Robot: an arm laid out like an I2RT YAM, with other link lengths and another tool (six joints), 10 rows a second.
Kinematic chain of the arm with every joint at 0, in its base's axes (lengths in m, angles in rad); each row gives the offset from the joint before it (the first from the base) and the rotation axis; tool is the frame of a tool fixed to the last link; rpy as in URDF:
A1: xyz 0 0 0.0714 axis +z
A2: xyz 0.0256 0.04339 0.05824 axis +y
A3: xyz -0.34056 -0.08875 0 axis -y
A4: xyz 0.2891 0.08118 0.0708 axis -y
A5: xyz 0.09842 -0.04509 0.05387 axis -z
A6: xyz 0.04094 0 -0.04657 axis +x
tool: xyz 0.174 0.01 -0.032 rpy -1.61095 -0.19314 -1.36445
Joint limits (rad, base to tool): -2.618..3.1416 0..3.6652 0..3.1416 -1.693..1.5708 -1.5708..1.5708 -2.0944..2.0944
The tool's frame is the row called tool.
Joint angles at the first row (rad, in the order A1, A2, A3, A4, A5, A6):
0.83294 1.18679 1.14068 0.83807 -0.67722 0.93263
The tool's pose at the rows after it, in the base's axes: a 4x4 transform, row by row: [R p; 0 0 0 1], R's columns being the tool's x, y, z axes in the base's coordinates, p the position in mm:
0.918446 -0.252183 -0.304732 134.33; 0.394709 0.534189 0.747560 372.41; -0.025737 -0.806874 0.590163 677.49; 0 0 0 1
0.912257 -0.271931 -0.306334 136.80; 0.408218 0.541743 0.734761 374.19; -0.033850 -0.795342 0.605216 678.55; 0 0 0 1
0.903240 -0.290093 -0.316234 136.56; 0.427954 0.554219 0.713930 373.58; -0.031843 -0.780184 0.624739 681.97; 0 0 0 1
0.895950 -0.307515 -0.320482 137.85; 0.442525 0.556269 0.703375 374.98; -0.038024 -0.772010 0.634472 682.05; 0 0 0 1
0.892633 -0.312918 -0.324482 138.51; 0.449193 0.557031 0.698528 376.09; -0.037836 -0.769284 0.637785 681.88; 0 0 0 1
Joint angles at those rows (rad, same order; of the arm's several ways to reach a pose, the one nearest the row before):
0.83294 1.21007 1.13846 0.90160 -0.68185 0.97706
0.83295 1.22869 1.13782 0.94088 -0.67603 1.00842
0.83297 1.24745 1.13822 0.99482 -0.67276 1.04699
0.83296 1.26303 1.13820 1.02630 -0.67172 1.07409
0.83296 1.27236 1.13954 1.04252 -0.67313 1.08453

